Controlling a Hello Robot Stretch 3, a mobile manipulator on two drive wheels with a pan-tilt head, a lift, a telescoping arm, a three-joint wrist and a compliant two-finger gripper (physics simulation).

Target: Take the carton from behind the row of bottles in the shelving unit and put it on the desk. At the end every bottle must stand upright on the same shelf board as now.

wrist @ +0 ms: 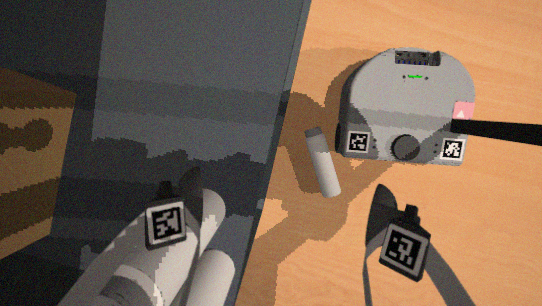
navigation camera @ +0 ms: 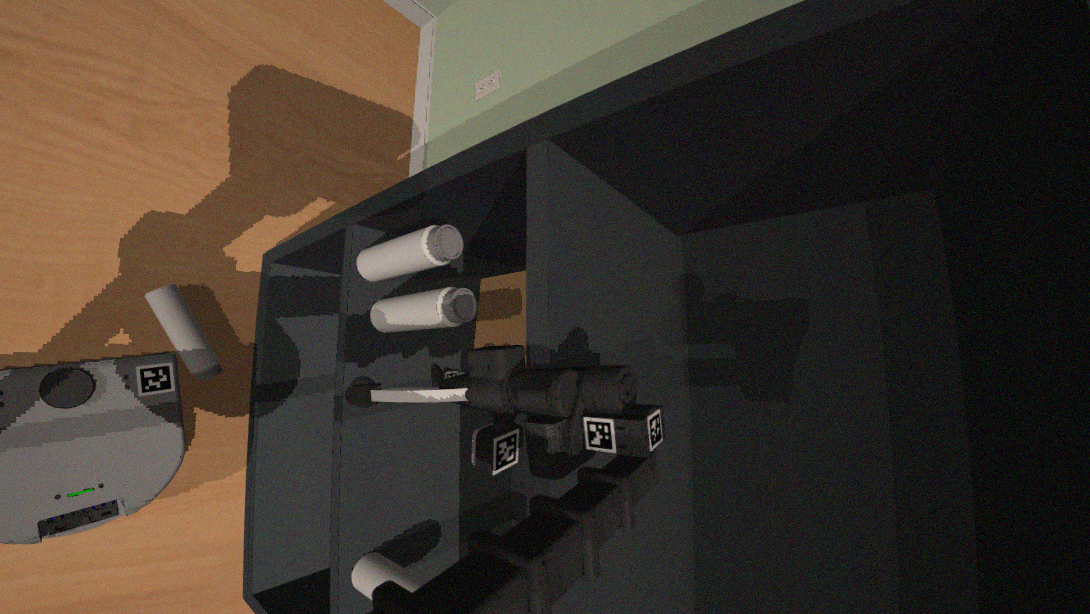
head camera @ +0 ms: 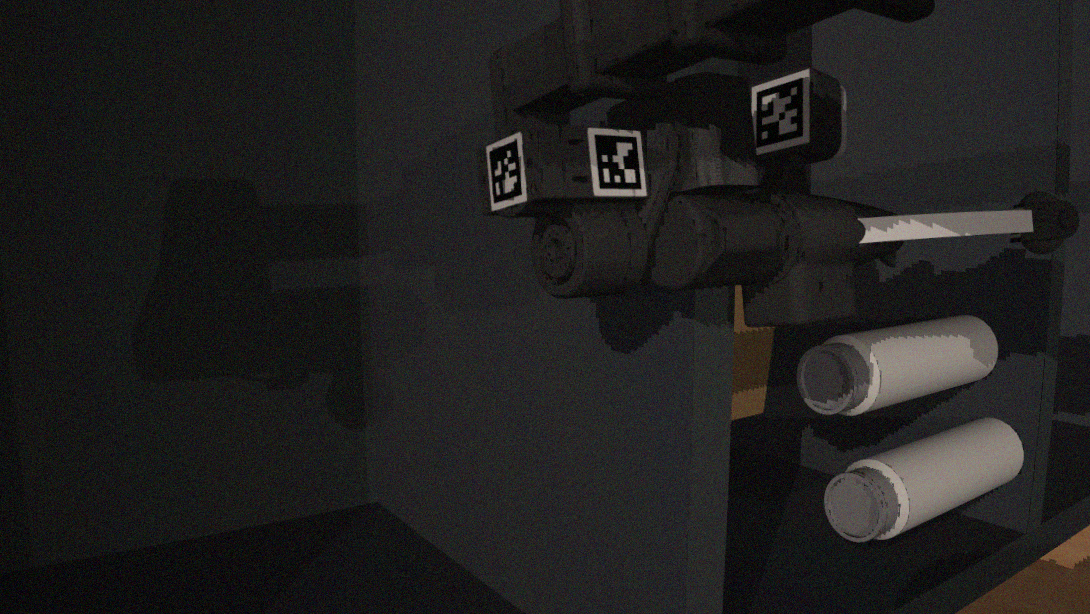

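Pixels of known places: gripper, between the fingertips: (navigation camera: 394,383); robot's base, origin of its link: (navigation camera: 69,385).
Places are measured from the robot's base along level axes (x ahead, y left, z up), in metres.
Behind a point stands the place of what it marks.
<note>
The orange-brown carton (head camera: 751,373) {x 0.103, y -0.706, z 0.567 m} (navigation camera: 499,305) {x 0.084, y -0.700, z 0.607 m} (wrist: 30,165) is partly visible behind the bottles. Two white bottles with grey caps, one bottle (head camera: 926,362) {x 0.079, y -0.413, z 0.670 m} (navigation camera: 411,311) {x 0.080, y -0.413, z 0.672 m} and another bottle (head camera: 949,480) {x 0.176, y -0.395, z 0.677 m} (navigation camera: 400,255) {x 0.173, y -0.395, z 0.681 m}, stand upright on the shelf board. A third shelf bottle (navigation camera: 377,572) {x -0.355, y -0.336, z 0.602 m} is partly hidden by the arm. Another bottle (navigation camera: 183,331) {x 0.094, y -0.199, z 0.066 m} (wrist: 325,165) lies on the floor. My gripper (wrist: 285,197) {x -0.022, y -0.323, z 0.744 m} is open and empty, pointing down by the shelf opening. Its left finger overlaps a bottle in the wrist view; contact cannot be told. The desk does not show.
The dark shelving unit (head camera: 533,427) {x 0.087, y -0.528, z 0.991 m} (navigation camera: 610,228) {x 0.168, y -0.537, z 0.991 m} has an upright bottle compartment and a large board above it. My grey base (navigation camera: 91,450) {x -0.118, y -0.023, z 0.159 m} (wrist: 410,100) is on the wooden floor beside the lying bottle. A green wall (navigation camera: 594,68) {x 0.690, y -0.941, z 0.802 m} is behind the unit.
</note>
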